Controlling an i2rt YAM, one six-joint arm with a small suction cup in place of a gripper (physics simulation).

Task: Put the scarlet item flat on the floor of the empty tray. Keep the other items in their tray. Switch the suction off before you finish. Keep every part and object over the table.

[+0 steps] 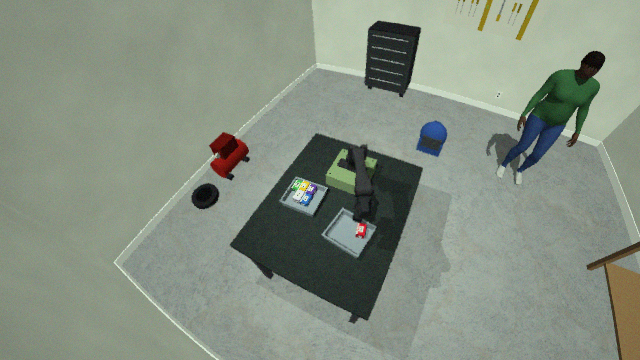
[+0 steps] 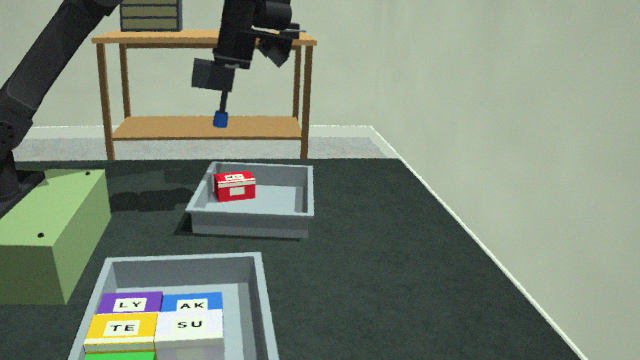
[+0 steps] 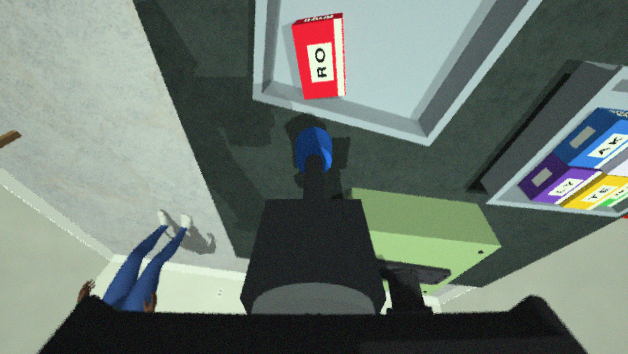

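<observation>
The scarlet box, labelled RO, lies flat and label up on the floor of the grey tray, near one corner. My suction cup is blue, bears nothing and hangs in the air above the level of the box, apart from it. The other tray holds the purple LY box, the blue AK box, the yellow TE box, the white SU box and a green box.
The arm stands on a green block on the dark table. A person stands on the room floor away from the table. A wooden bench stands beyond the table.
</observation>
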